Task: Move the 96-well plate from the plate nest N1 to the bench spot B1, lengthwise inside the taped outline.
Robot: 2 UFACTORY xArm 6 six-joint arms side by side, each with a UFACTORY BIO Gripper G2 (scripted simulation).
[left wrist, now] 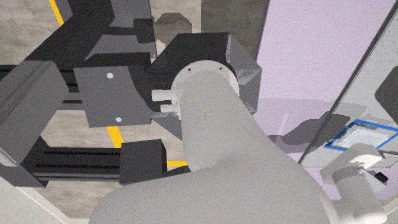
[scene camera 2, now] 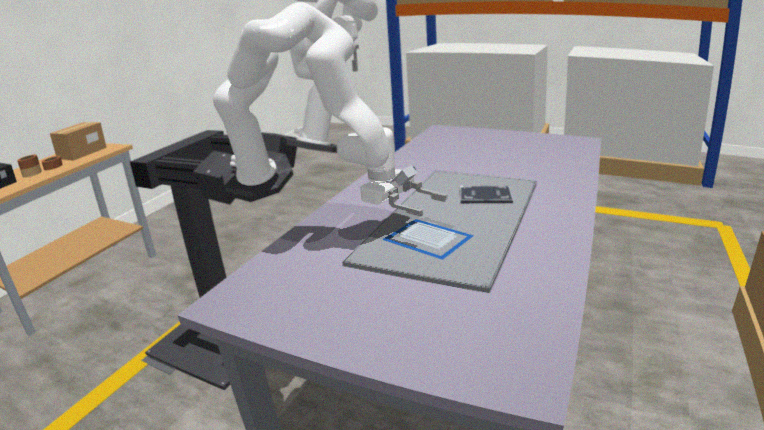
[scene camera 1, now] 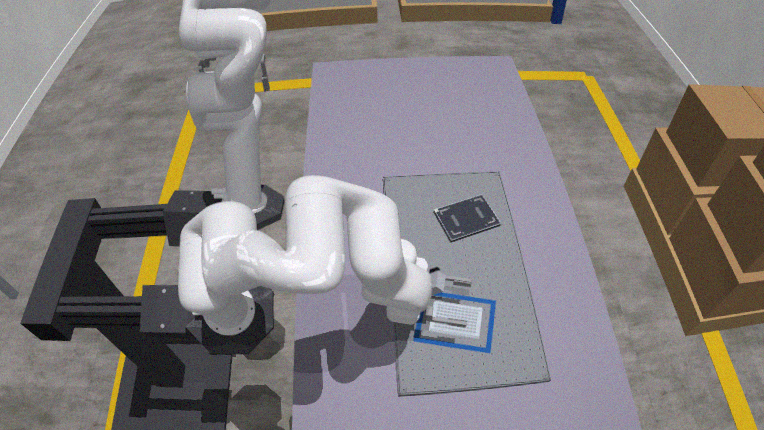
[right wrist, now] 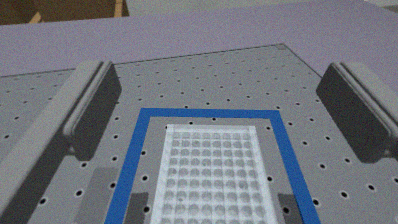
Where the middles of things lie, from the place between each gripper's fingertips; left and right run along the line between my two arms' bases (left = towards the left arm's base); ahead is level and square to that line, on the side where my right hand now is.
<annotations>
Right now my right hand is 90 mm above the clear 96-well plate (scene camera 1: pixel 459 311). The rest, counted from my right hand: dark plate nest N1 (scene camera 1: pixel 470 221): 80 mm ahead, 330 mm to the left, 90 mm below.
The dark plate nest N1 is 620 mm ahead of my left hand, 380 mm below it and 180 mm to the right of it. From my left hand the other things lie so: clear 96-well plate: 550 mm ahead, 510 mm to the right, 380 mm below.
</annotations>
